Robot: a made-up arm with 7 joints.
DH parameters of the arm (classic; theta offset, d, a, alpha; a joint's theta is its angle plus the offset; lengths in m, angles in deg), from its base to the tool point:
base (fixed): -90 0.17 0 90
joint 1: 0 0.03 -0.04 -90
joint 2: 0 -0.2 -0.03 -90
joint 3: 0 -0.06 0.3 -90
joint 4: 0 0.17 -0.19 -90
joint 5: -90 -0.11 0.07 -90
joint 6: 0 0.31 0.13 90
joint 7: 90 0.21 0.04 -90
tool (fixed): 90 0.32 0 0
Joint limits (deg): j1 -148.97..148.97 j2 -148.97..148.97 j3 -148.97..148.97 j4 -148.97..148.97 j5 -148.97..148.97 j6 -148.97..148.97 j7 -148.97..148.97
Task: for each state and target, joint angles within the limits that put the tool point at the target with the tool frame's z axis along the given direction. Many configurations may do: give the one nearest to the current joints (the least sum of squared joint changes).
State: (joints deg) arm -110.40 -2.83 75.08 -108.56 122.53 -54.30 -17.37
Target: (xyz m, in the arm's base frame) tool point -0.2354 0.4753 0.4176 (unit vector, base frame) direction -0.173 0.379 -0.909
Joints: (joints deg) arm -148.97 -0.12 97.30 -82.21 69.19 -52.54 -35.00
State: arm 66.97 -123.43 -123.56 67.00 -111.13 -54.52 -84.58
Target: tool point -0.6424 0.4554 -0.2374 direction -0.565 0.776 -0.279
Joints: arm 44.81 -148.97 -79.33 97.06 -112.34 -70.80 -58.07
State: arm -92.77 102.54 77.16 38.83 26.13 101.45 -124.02
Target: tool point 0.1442 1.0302 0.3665 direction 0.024 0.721 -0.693
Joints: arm -116.36 65.88 54.00 51.14 12.30 121.66 -80.98
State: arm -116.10 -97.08 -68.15 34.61 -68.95 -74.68 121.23
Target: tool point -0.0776 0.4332 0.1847 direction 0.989 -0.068 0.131
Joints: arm -84.24 -82.24 -40.49 47.36 -84.89 -50.53 131.49
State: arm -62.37 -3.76 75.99 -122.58 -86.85 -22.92 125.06
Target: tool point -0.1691 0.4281 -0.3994 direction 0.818 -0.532 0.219
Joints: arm -49.07 34.39 62.56 -110.74 -128.61 -31.17 91.54
